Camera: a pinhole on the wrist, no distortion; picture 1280 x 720 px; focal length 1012.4 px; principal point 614.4 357.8 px. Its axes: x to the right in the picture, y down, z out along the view. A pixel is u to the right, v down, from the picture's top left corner.
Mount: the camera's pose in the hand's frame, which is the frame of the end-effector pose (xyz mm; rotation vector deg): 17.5 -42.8 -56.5 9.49 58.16 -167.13
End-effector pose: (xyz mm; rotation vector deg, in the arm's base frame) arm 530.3 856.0 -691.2 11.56 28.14 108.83
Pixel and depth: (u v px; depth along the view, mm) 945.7 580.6 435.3
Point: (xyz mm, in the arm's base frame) 995.5 883.0 -657.7
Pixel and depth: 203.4 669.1 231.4
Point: 732.5 1040.6 -721.6
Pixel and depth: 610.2 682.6 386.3
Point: 916.6 1008.5 -702.0
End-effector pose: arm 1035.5 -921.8 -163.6 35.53 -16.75 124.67
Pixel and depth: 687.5 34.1 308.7
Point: 1259.2 -948.0 21.4
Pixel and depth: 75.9 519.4 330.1
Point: 1233.1 -707.4 84.1
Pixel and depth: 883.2 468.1 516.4
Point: 1536.4 -891.5 2.7
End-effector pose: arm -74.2 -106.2 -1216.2 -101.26 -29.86 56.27
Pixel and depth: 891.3 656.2 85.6
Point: -63.2 -72.1 -1105.0
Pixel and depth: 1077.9 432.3 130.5
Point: -118.1 -72.9 -1081.5
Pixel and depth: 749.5 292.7 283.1
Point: -220.1 38.7 -1040.3
